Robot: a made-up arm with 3 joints. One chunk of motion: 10 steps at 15 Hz.
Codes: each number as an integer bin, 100 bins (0 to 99) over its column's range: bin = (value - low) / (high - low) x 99, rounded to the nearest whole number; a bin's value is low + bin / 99 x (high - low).
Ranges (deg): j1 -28..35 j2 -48..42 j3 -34..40
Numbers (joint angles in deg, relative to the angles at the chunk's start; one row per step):
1: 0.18 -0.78 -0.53
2: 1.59 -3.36 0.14
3: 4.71 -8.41 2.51
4: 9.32 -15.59 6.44
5: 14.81 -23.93 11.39
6: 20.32 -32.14 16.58
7: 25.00 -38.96 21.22
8: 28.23 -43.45 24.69
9: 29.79 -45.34 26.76
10: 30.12 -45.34 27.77
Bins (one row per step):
1: 44 52 45
2: 46 49 46
3: 51 44 49
4: 59 36 54
5: 67 26 61
6: 76 17 68
7: 83 10 74
8: 88 5 79
9: 91 3 81
10: 91 3 83

